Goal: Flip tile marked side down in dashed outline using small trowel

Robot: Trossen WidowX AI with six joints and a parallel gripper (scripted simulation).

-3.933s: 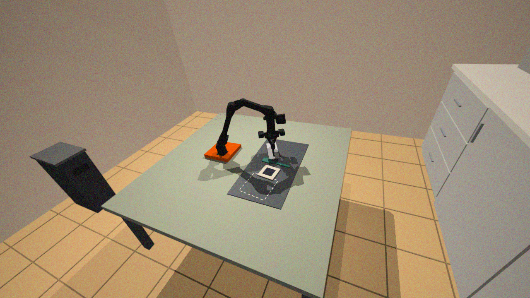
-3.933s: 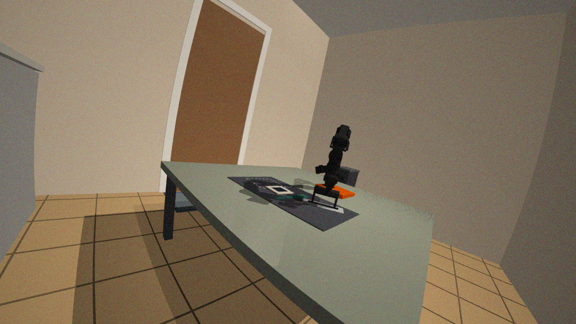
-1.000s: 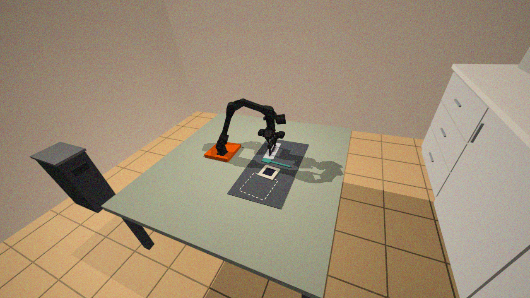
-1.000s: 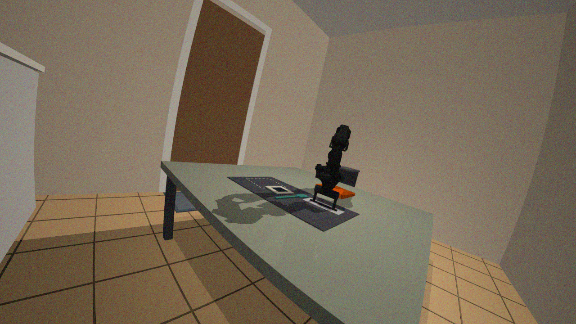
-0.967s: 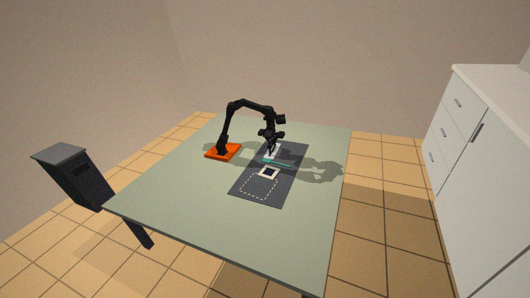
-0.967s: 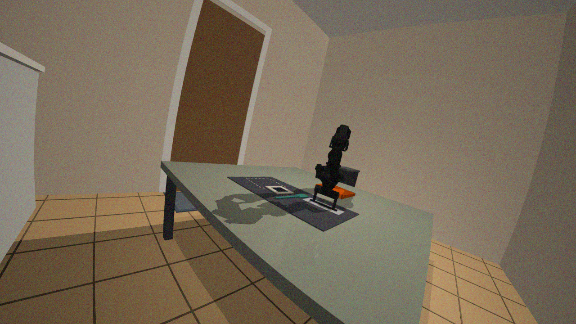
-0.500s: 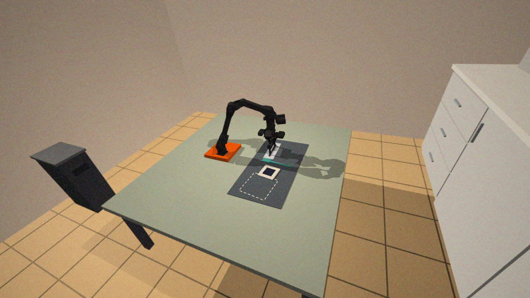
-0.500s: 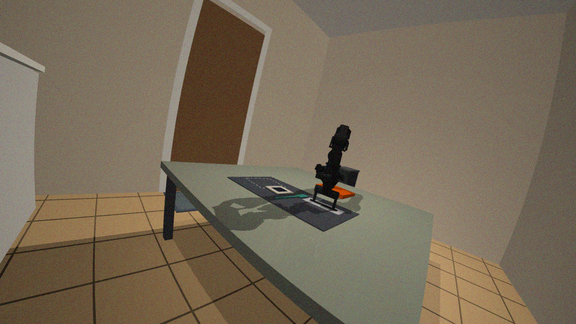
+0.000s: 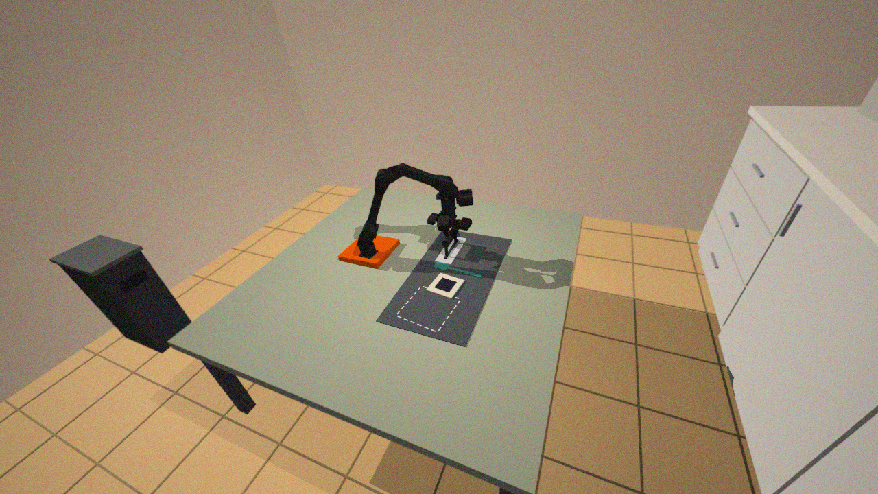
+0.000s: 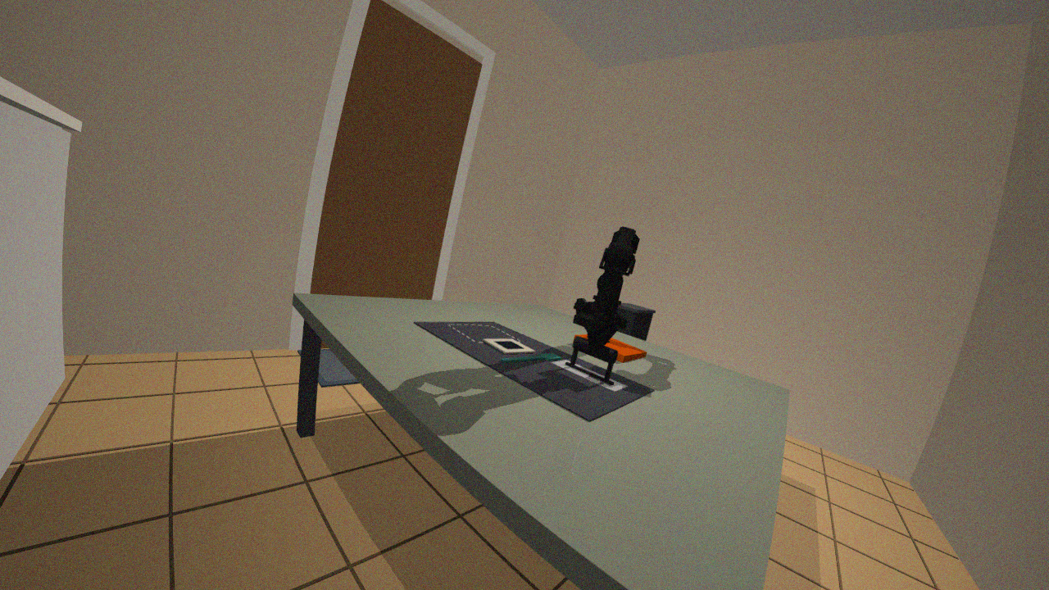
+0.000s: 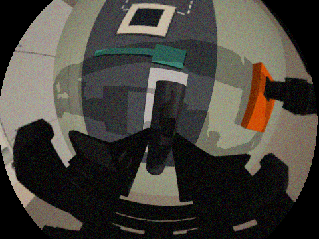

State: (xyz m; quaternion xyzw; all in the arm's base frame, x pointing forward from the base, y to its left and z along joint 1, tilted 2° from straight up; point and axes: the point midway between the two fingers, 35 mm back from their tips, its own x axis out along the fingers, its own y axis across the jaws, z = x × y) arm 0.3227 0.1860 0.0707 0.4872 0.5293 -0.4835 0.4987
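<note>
Right now my gripper tip is 7 cm short of the teal trowel, 13 cm to the left of it and 6 cm above it. Also, from my gripper tip: dark mat 8 cm ahead, 16 cm to the right, 8 cm below; tile 8 cm ahead, 23 cm to the right, 6 cm below.
</note>
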